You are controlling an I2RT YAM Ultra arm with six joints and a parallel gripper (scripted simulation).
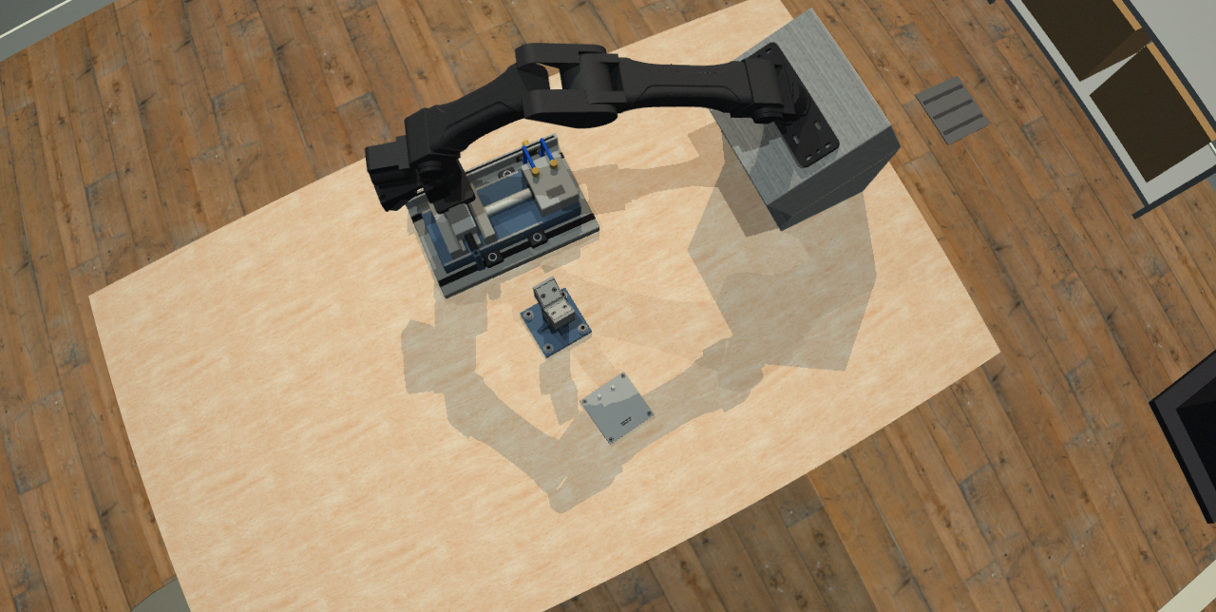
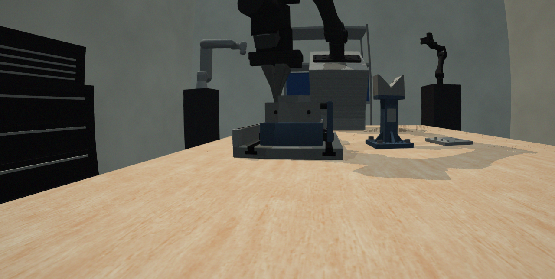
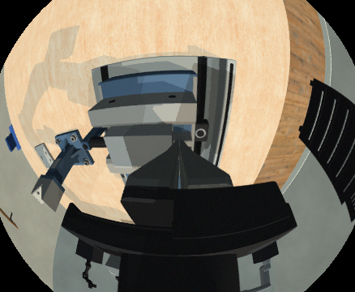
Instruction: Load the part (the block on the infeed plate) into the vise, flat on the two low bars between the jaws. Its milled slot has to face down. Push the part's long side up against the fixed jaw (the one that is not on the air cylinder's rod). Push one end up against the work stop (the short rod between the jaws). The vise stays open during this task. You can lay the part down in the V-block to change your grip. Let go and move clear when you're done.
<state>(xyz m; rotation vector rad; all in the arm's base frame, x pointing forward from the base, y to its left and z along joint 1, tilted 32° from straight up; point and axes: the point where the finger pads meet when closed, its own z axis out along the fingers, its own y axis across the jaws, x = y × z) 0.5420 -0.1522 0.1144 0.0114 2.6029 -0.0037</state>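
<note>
My hand is 4 cm to the right of the part and 2 cm above it. The rest, counted from my hand: work stop rod (8 cm to the left, 1 cm below); then fixed jaw (4 cm to the left, 3 cm below, 3 cm ahead); then vise (7 cm behind, 6 cm below, 4 cm to the left).
</note>
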